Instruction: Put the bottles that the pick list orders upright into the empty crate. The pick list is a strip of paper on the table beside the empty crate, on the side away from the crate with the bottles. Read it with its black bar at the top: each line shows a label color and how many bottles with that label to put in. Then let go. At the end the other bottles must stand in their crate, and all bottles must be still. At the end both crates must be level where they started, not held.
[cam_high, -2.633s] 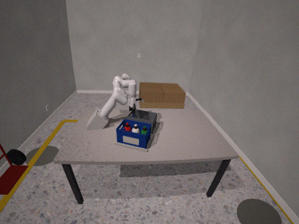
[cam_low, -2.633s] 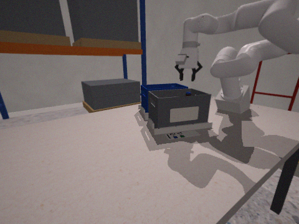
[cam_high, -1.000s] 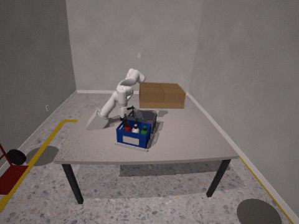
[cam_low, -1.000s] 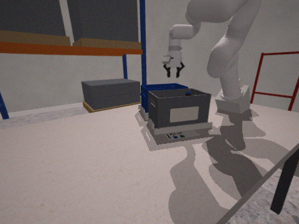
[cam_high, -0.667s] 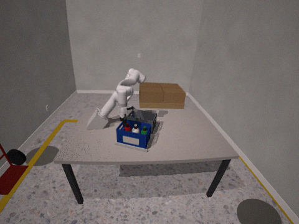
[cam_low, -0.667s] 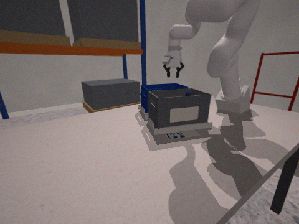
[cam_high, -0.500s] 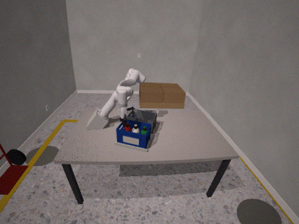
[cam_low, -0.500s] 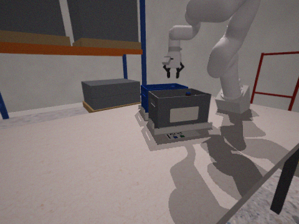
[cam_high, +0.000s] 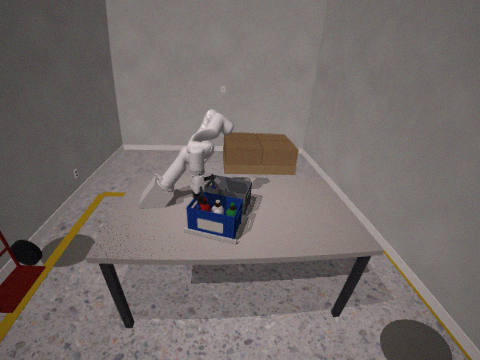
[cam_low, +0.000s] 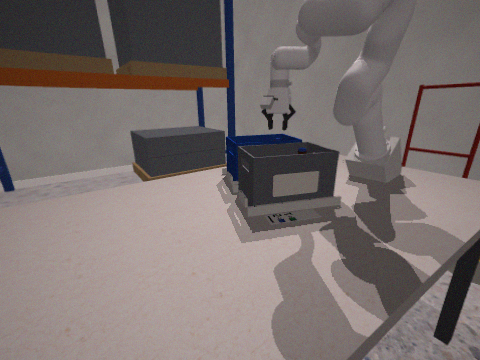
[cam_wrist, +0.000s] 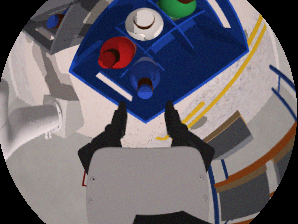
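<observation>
My gripper is now 130 mm above the red-capped bottle, 80 mm to the right of it and 40 mm short of it. Also, from my hand: blue crate (130 mm below, 100 mm ahead); then white-capped bottle (130 mm below, 110 mm ahead, 50 mm to the left); then green-label bottle (190 mm ahead, 130 mm below, 10 mm to the left).
</observation>
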